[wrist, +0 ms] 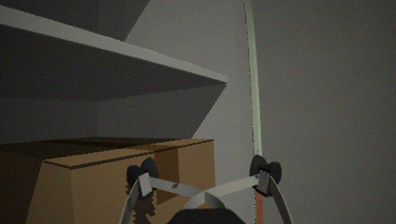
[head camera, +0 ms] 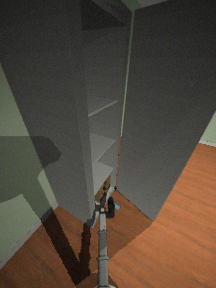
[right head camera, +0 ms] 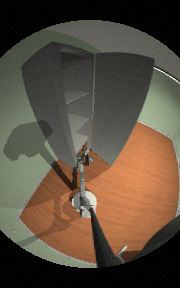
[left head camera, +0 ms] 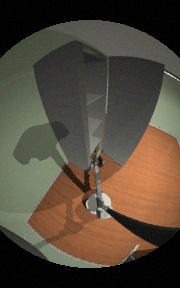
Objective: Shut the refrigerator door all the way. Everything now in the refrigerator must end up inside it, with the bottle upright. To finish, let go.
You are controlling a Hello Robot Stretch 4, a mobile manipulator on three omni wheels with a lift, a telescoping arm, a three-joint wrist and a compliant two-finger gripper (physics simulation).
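Observation:
The refrigerator stands open, its grey door swung out to the right. A brown box sits inside, low down under a shelf. My gripper is in front of the box, between it and the door, with its fingers apart and nothing visible between them. A small light-blue patch, apparently the bottle, shows beside the dark wrist; the rest is hidden, and I cannot tell whether it is upright. The bottle does not show in the wrist view.
Several shelves are above the box. A narrow gap between the refrigerator body and the door shows green wall. My arm reaches low over the wooden floor to the opening. A green wall is at the left.

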